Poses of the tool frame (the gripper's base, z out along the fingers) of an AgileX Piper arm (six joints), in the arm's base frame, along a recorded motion.
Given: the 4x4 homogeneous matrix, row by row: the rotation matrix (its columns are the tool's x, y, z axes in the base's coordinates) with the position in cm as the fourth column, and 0 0 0 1 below. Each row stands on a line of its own.
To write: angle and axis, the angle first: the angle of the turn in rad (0 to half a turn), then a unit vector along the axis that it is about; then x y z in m. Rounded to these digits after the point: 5 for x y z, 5 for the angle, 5 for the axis.
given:
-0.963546 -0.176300 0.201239 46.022
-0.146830 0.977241 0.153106 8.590
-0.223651 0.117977 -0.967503 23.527
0 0 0 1
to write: 2.92625 -0.08220 0.99423 0.06896 0.46022 0.08590 0.23527
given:
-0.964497 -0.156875 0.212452 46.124
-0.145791 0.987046 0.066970 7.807
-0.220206 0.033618 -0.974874 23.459
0 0 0 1
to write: 2.92281 -0.07683 0.99672 0.02553 0.46124 0.07807 0.23459
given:
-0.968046 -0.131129 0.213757 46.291
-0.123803 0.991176 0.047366 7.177
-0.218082 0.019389 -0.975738 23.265
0 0 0 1
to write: 2.92346 -0.06464 0.99776 0.01693 0.46291 0.07177 0.23265
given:
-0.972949 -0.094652 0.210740 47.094
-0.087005 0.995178 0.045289 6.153
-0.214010 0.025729 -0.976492 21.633
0 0 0 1
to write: 2.92732 -0.04600 0.99878 0.01798 0.47094 0.06153 0.21633
